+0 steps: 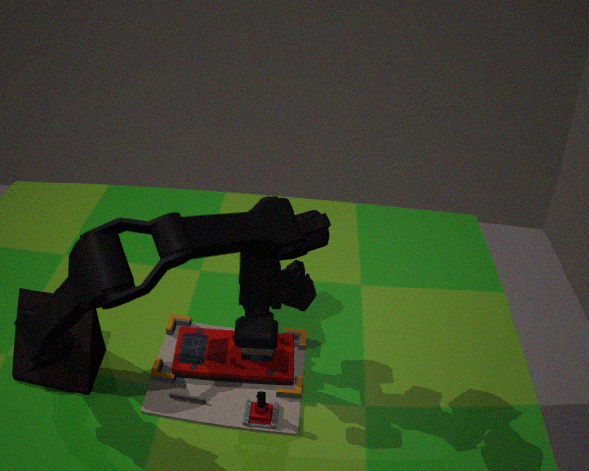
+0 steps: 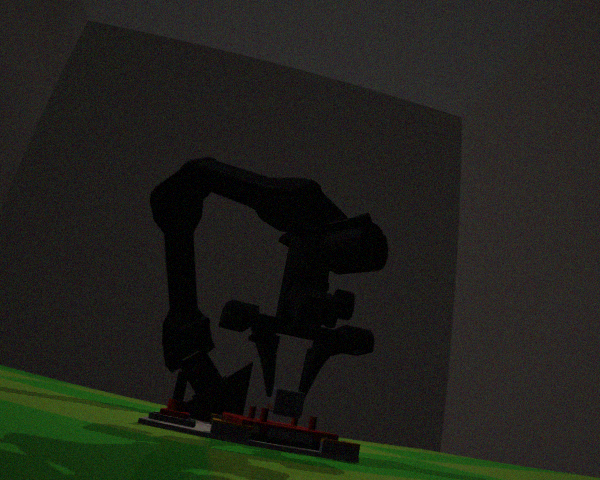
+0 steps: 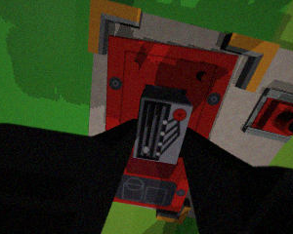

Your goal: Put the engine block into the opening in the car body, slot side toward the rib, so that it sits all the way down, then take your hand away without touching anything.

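Now: gripper tip 30 mm past the grey base plate, 30 mm to the left of it and 40 mm above it. Also, from my gripper tip: grey engine block (10 mm below).
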